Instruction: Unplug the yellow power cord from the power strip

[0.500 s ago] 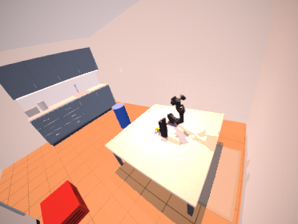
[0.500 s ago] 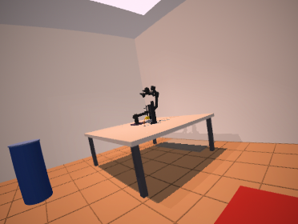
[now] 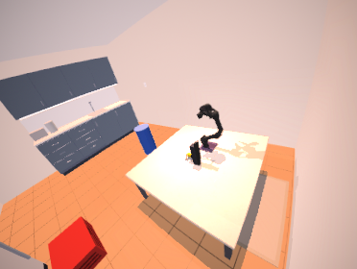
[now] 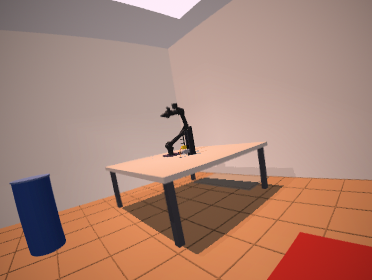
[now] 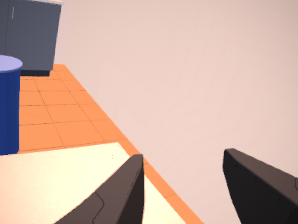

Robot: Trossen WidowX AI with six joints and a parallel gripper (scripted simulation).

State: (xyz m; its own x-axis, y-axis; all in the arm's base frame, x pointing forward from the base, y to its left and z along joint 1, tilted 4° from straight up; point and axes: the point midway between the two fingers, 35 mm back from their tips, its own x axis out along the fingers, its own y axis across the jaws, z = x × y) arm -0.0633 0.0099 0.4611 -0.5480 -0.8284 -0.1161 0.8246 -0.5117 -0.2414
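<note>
Now: the yellow plug 350 mm ahead of my gripper tip, 10 mm to the left of it and 380 mm below it. From my gripper tip the other things lie so: black upright block: 360 mm ahead, 110 mm to the left, 330 mm below.
</note>
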